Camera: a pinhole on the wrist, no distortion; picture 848 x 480 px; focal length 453.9 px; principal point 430.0 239.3 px. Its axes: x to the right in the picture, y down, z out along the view. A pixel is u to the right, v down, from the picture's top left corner.
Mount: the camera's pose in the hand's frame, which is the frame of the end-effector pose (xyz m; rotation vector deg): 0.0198 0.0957 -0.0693 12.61 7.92 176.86
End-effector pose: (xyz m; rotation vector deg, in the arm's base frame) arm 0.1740 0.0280 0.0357 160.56 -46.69 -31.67
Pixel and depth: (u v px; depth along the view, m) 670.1 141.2 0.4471
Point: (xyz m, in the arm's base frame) -0.2135 -0.1180 -0.2193
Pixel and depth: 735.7 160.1 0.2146
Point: -0.0364 -0.0644 -0.0410
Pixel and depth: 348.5 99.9 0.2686
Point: 0.0920 -0.2082 -0.1113
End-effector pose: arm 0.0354 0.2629 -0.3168 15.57 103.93 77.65
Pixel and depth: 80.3 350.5 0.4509
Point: 0.0097 0.7557 -0.5399
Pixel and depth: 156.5 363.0 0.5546
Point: 0.0963 0.8182 -0.5743
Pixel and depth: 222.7 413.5 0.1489
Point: 0.0072 0.3970 -0.3315
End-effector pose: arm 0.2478 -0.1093 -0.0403 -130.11 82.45 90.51
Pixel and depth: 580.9 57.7 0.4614
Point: -0.2627 -0.0689 -0.0389
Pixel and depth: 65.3 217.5 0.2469
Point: 0.0762 -0.2733 -0.2461
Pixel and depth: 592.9 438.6 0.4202
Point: -0.0050 0.1519 -0.1897
